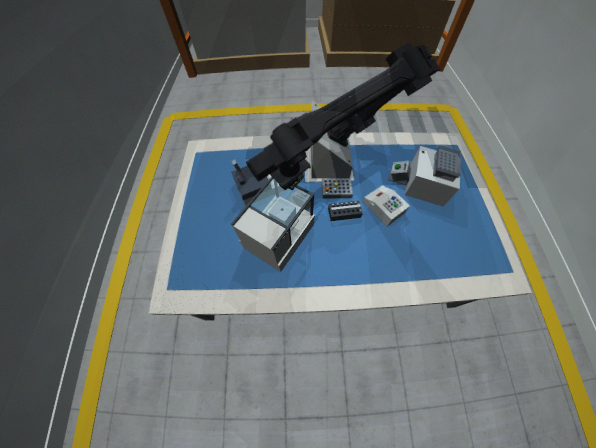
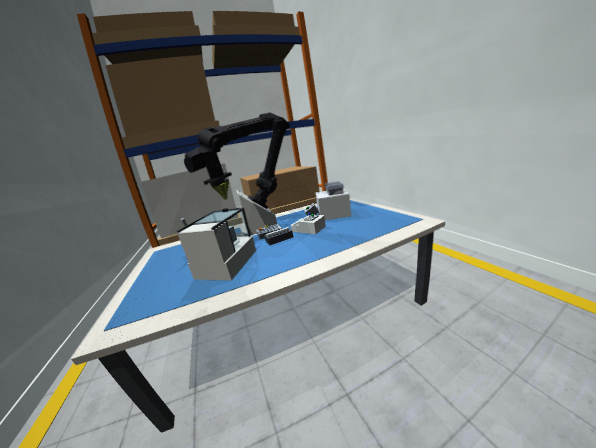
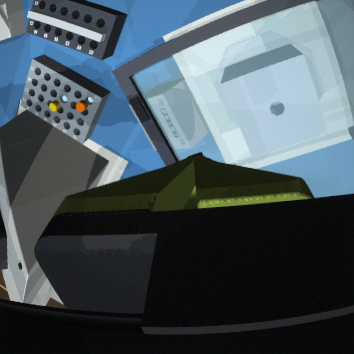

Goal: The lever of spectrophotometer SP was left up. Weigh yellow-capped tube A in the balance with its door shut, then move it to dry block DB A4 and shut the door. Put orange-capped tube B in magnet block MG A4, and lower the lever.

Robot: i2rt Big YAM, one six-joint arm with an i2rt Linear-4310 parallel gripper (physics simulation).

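Note:
Yellow-capped tube A (image 1: 336, 184) (image 3: 54, 106) and orange-capped tube B (image 1: 327, 189) (image 3: 81, 106) stand in the grey rack (image 1: 337, 196) (image 3: 100, 100). The balance (image 1: 260, 230) (image 2: 202, 252) (image 3: 300, 90) has a glass top, and no tube shows on its pan (image 3: 260, 125); its door state is hard to tell. A black block (image 1: 345, 209) (image 2: 278, 235) (image 3: 70, 27) with two rows of holes and a pale strip lies beside the rack. My gripper (image 1: 295, 184) (image 2: 223, 195) (image 3: 196, 169) is shut and empty, above the back edge of the balance. Labels of SP, DB and MG are unreadable.
A dark device (image 1: 250, 189) with an upright post stands behind the balance. A slanted grey panel (image 1: 330, 162) (image 2: 257, 212) (image 3: 35, 165) rises behind the rack. To the right stand a white keypad unit (image 1: 382, 207), a small green-button unit (image 1: 400, 172) and a white box (image 1: 430, 187) bearing a grey block (image 1: 447, 161).

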